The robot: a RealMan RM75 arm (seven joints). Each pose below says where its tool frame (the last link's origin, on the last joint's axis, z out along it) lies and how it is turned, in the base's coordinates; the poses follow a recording.
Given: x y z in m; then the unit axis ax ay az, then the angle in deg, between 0 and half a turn.
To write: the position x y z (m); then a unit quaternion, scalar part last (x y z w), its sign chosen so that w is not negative. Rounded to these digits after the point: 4 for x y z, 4 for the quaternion.
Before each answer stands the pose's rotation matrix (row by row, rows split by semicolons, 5 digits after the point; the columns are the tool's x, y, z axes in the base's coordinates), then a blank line. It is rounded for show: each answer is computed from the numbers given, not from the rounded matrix.
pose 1, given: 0.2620, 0.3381, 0.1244, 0.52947, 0.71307, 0.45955, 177.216
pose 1, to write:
-0.43847 0.73234 0.52099; 0.77698 0.01752 0.62928; 0.45172 0.68072 -0.57669

0.2620, 0.3381, 0.1244, 0.5293, 0.7129, 0.4594, 0.0243
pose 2, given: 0.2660, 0.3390, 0.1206, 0.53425, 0.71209, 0.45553, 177.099
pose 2, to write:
-0.42824 0.73732 0.52246; 0.78343 0.01477 0.62130; 0.45038 0.67538 -0.58397

0.2660, 0.3390, 0.1206, 0.5341, 0.7119, 0.4554, 0.0253
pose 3, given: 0.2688, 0.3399, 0.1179, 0.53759, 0.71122, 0.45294, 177.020
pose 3, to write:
-0.42103 0.74063 0.52364; 0.78773 0.01234 0.61590; 0.44969 0.67180 -0.58861

0.2688, 0.3399, 0.1179, 0.5374, 0.7110, 0.4528, 0.0260
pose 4, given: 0.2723, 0.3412, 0.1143, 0.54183, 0.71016, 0.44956, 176.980
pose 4, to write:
-0.41187 0.74534 0.52424; 0.79271 0.00933 0.60952; 0.44941 0.66661 -0.59469

0.2723, 0.3412, 0.1143, 0.5416, 0.7099, 0.4494, 0.0264
